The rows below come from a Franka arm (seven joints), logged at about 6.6 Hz.
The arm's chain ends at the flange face. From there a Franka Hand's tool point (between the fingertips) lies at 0.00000 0.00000 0.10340 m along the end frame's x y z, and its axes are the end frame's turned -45 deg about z.
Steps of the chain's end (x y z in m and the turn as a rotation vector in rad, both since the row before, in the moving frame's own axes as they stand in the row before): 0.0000, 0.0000, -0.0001, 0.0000, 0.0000, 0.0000; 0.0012, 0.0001, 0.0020, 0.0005, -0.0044, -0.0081; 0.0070, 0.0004, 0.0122, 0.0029, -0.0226, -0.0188; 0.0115, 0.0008, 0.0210, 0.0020, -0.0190, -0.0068; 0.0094, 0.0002, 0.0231, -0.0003, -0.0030, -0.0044; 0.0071, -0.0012, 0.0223, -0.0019, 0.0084, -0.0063; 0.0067, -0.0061, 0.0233, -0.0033, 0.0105, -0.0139
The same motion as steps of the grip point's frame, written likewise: 0.0000, 0.0000, -0.0001, 0.0000, 0.0000, 0.0000; 0.0005, 0.0006, 0.0020, 0.0035, -0.0028, -0.0081; 0.0032, 0.0034, 0.0122, 0.0180, -0.0139, -0.0188; 0.0063, 0.0072, 0.0210, 0.0148, -0.0120, -0.0068; 0.0063, 0.0066, 0.0231, 0.0019, -0.0023, -0.0044; 0.0063, 0.0049, 0.0223, -0.0073, 0.0046, -0.0063; 0.0096, 0.0014, 0.0233, -0.0098, 0.0051, -0.0139
